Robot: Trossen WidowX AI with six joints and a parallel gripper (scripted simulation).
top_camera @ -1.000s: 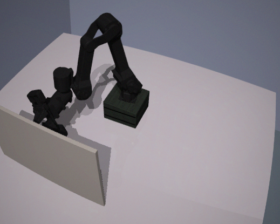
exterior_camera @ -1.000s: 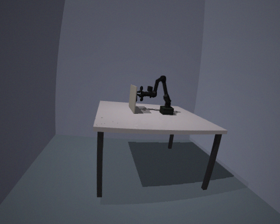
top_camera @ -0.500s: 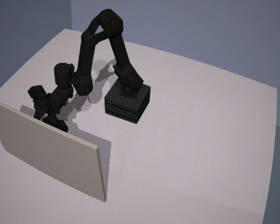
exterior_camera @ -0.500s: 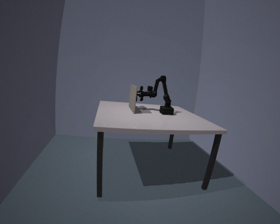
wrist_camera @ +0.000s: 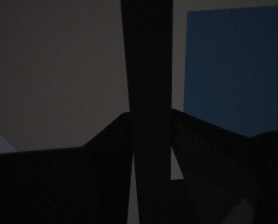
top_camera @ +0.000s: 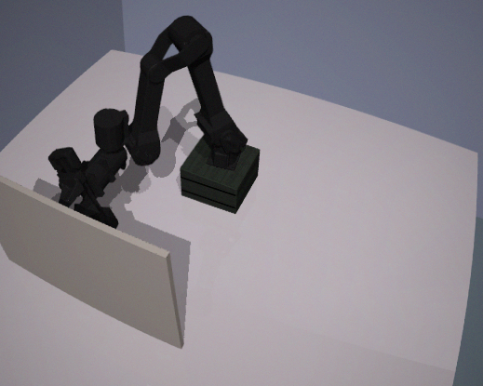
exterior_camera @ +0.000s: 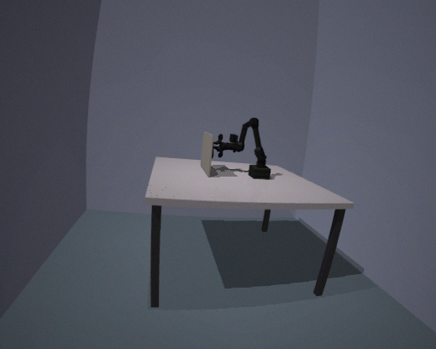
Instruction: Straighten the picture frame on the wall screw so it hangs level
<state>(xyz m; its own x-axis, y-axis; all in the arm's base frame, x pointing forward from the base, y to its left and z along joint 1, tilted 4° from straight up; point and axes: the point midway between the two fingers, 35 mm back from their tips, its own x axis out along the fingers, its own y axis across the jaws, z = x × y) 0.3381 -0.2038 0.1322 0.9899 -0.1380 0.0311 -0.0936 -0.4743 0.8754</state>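
Now: the picture frame 10 mm ahead of my gripper tip, 20 mm to the left of it and 50 mm below it. Also, from my gripper tip: wall panel (20 mm ahead, 20 mm to the left, 60 mm below).
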